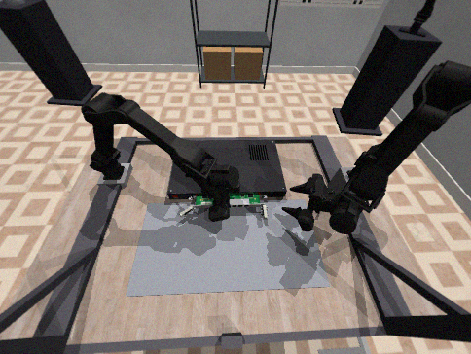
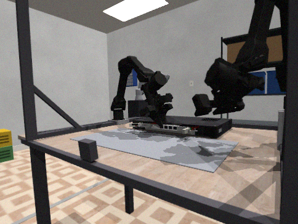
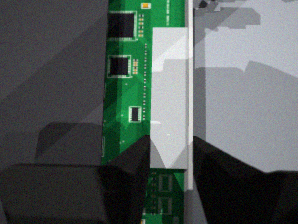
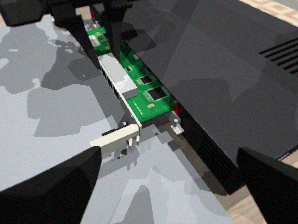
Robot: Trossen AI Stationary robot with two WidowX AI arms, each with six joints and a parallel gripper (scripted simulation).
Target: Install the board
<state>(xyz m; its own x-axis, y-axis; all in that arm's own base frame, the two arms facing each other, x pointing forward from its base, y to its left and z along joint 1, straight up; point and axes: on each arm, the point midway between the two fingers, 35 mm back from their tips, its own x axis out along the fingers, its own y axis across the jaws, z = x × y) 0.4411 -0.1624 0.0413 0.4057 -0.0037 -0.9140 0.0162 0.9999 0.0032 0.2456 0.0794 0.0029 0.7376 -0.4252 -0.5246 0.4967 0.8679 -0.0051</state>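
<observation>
Right now the green board is 30 mm below my left hand. The rest, counted from my left hand: enclosure (150 mm ahead, 10 mm to the left, 30 mm below); then grey mat (120 mm behind, 20 mm to the right, 80 mm below).
</observation>
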